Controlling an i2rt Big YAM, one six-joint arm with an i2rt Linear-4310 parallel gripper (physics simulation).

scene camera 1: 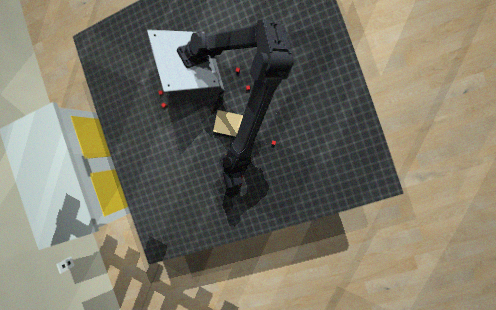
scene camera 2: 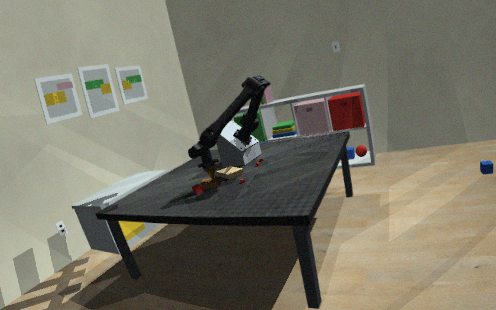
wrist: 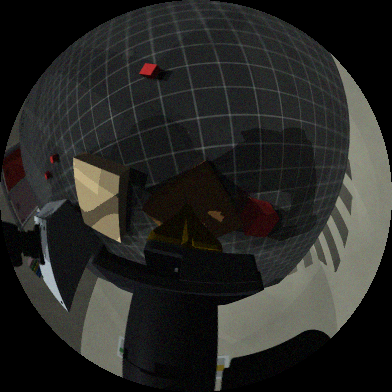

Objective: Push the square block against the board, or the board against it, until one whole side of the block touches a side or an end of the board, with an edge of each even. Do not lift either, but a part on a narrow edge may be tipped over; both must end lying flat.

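Pixels of known places: gripper, fingertip midpoint: (scene camera 2: pixel 213 179) (wrist: pixel 186 207); arm's base, link origin: (scene camera 1: pixel 192 55) (scene camera 2: pixel 242 137) (wrist: pixel 38 244).
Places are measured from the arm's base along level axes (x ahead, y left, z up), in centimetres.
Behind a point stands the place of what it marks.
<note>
The pale wooden piece (scene camera 1: pixel 228 123) {z -12.6, x 30.3, y -1.8 cm} (scene camera 2: pixel 230 173) {z -12.6, x 38.2, y 2.6 cm} (wrist: pixel 100 200) {z -12.6, x 33.7, y -0.4 cm}, which looks like the board, lies flat. The brown square block (scene camera 2: pixel 210 184) {z -13.3, x 51.4, y -4.4 cm} (wrist: pixel 192 192) {z -12.6, x 47.9, y -3.1 cm} lies flat beside it, turned at an angle to it. A narrow gap shows between them in the wrist view. The arm hides the block in scene camera 1. My gripper (scene camera 2: pixel 211 178) {z -11.9, x 46.8, y -4.4 cm} (wrist: pixel 186 207) {z -11.9, x 46.8, y -4.4 cm} is shut and empty, pointing down at the near side of the block. Its yellow fingertips overlap the block in the wrist view; I cannot tell whether they touch it.
A larger red cube (scene camera 2: pixel 198 189) {z -13.3, x 57.3, y -8.9 cm} (wrist: pixel 260 217) {z -11.5, x 55.5, y -8.4 cm} is right beside the block's far side from the pale piece. Small red cubes (scene camera 1: pixel 274 143) {z -13.9, x 48.1, y 12.9 cm} (scene camera 2: pixel 242 181) {z -14.8, x 48.4, y 13.0 cm} (wrist: pixel 149 70) {z -13.9, x 47.8, y 12.3 cm} lie scattered on the dark gridded table (scene camera 1: pixel 325 150) {z -15.5, x 61.0, y 31.8 cm}. The white sloped box (scene camera 1: pixel 172 62) {z 6.8, x 1.6, y -7.3 cm} (scene camera 2: pixel 244 156) {z -10.2, x 13.1, y 3.4 cm} carries the arm.
</note>
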